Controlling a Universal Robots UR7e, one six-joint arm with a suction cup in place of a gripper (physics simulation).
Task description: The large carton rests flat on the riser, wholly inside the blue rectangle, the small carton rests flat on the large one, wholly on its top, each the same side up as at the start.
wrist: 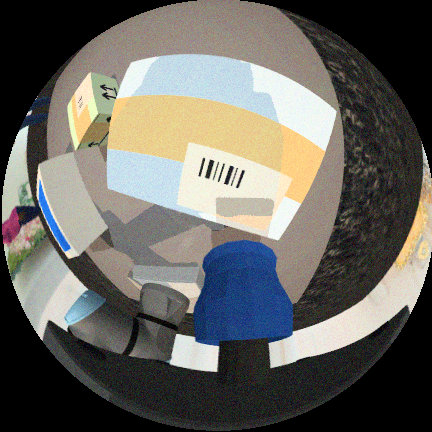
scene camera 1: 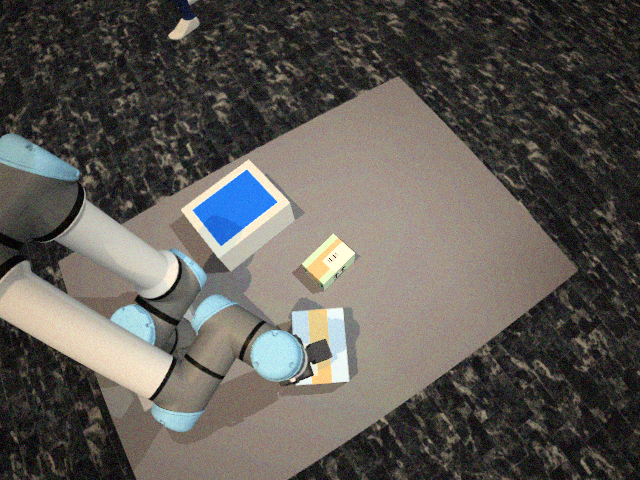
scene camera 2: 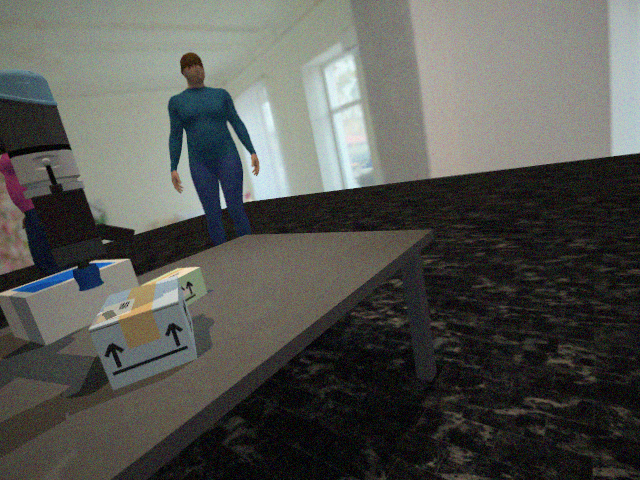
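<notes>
The large carton is pale blue with an orange tape band and a barcode label. It stands on the table near the front edge. My suction cup hangs a short way above its top, near the label, with a gap still showing; it holds nothing. The small green carton lies on the table between the large carton and the riser. The white riser carries the bare blue rectangle.
The grey table stands on dark floor. My arm reaches over its left part, close to the riser. A person in blue stands beyond the far edge; another in pink shows at the left.
</notes>
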